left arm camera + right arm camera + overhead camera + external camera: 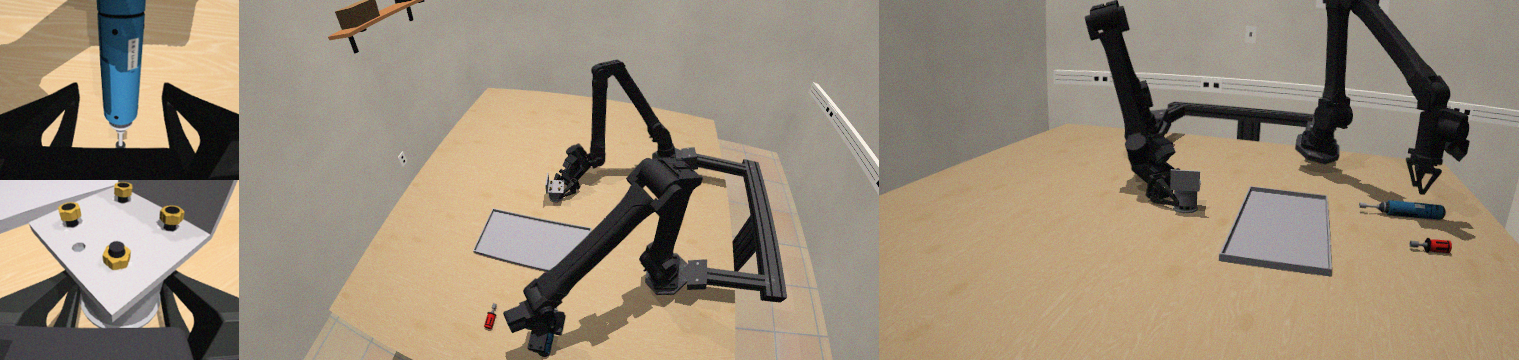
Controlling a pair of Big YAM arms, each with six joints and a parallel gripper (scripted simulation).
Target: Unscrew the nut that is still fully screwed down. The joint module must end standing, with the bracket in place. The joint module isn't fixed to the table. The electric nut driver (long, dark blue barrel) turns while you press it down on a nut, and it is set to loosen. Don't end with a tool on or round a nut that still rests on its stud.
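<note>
My right hand is 50 mm below the grey bracket. Also, from my right hand: shallow grey tray: 40 mm ahead, 250 mm to the left, 20 mm below; then small red-handled screwdriver: 90 mm ahead, 590 mm to the left, 10 mm below.
</note>
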